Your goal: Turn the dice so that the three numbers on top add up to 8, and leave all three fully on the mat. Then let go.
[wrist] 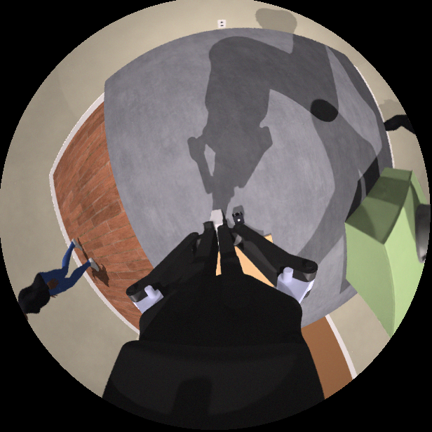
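My gripper is shut and empty, its black fingers together near the middle of the wrist view. A small light grey piece shows right at the fingertips; I cannot tell whether it is part of the tips or a die. A small black die-like cube with a light spot sits just right of the fingertips, apart from them. Its top number is too small to read. A tan flat patch, possibly the mat, shows behind the fingers and is largely hidden by them. I cannot make out the other dice.
A large grey surface carries the arm's shadow. A green box-shaped body stands at the right. Red brick flooring lies at the left, where a person in blue trousers shows. A brown strip lies at the lower right.
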